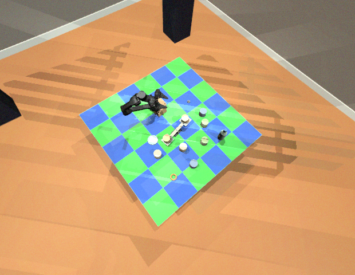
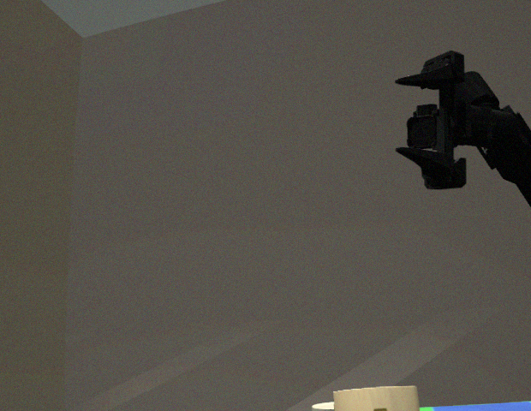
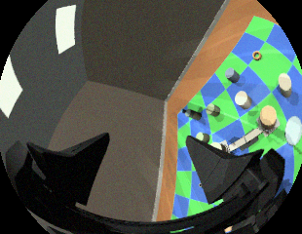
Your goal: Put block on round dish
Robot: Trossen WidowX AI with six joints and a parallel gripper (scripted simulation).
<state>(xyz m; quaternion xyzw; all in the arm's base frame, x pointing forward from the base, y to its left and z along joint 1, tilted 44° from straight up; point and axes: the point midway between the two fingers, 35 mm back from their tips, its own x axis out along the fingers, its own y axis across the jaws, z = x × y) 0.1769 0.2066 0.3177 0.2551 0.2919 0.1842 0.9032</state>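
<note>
Now: gripper tip 40 cm above the tan cup, 10 cm to the left of it and 10 cm short of it. The rest, counted from my gripper tip: pale green block 42 cm below, 10 cm ahead, 8 cm to the right; balance 42 cm below, 7 cm ahead, 5 cm to the left; white round dish 45 cm below, 19 cm to the right, 1 cm ahead.
</note>
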